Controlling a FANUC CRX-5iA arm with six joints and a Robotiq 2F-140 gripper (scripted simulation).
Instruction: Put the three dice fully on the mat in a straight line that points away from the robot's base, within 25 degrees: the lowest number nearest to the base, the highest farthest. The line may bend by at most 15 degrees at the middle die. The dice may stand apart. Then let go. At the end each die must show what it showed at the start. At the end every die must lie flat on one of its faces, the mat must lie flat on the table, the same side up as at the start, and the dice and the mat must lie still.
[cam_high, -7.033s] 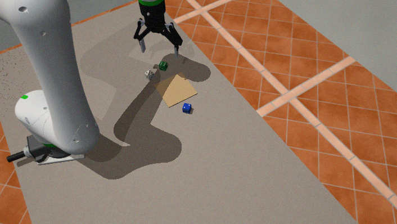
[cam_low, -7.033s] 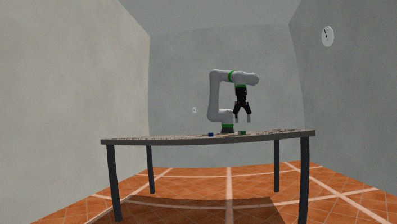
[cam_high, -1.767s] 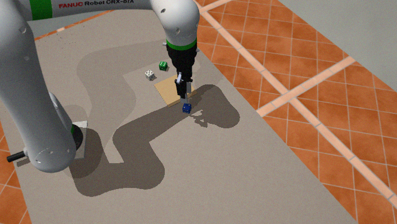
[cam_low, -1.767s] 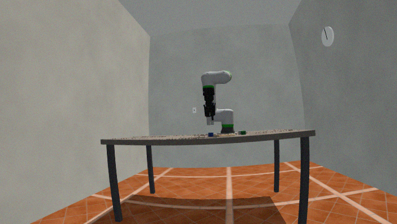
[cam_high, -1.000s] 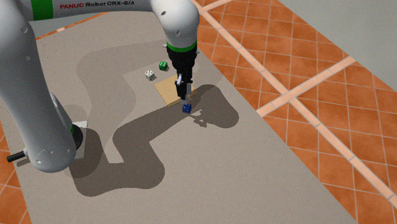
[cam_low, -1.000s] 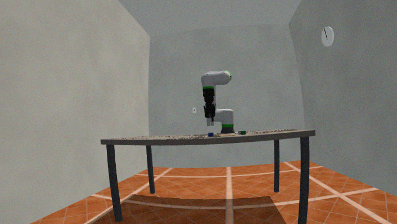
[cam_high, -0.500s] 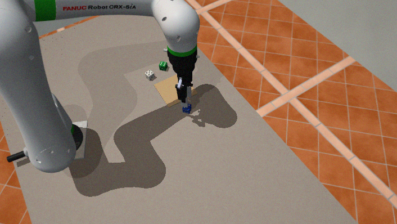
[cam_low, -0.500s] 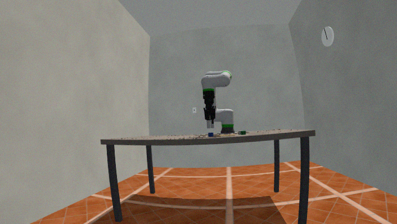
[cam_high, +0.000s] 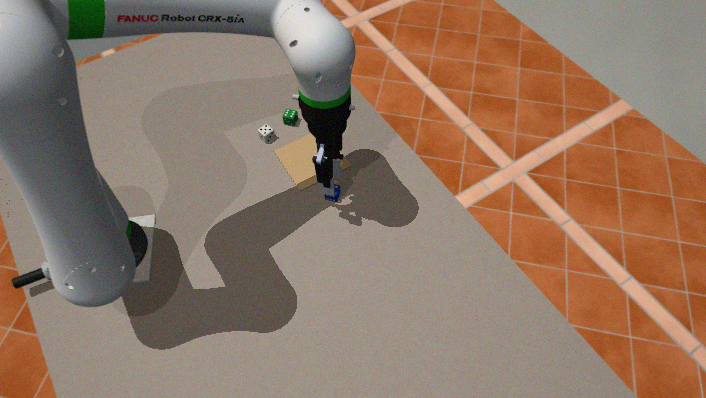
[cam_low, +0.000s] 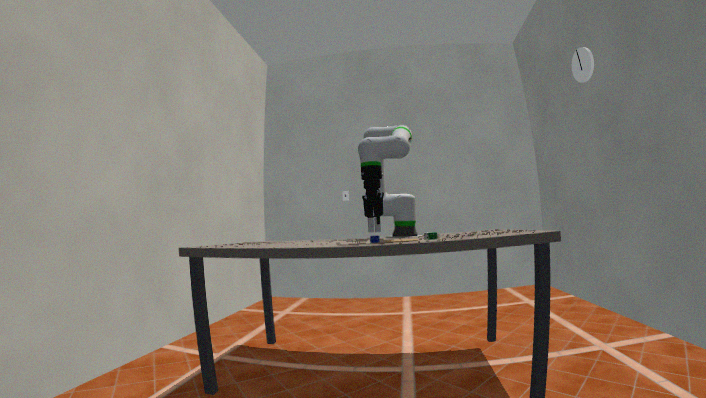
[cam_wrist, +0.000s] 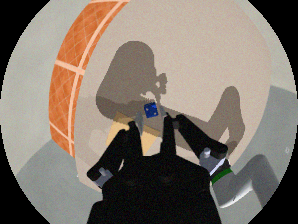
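Right now my hand is 6 cm above the blue die. The rest, counted from my hand: green die: 26 cm to the left, 6 cm below; then tan mat: 12 cm to the left, 8 cm below; then white die: 7 cm behind, 23 cm to the left, 6 cm below.
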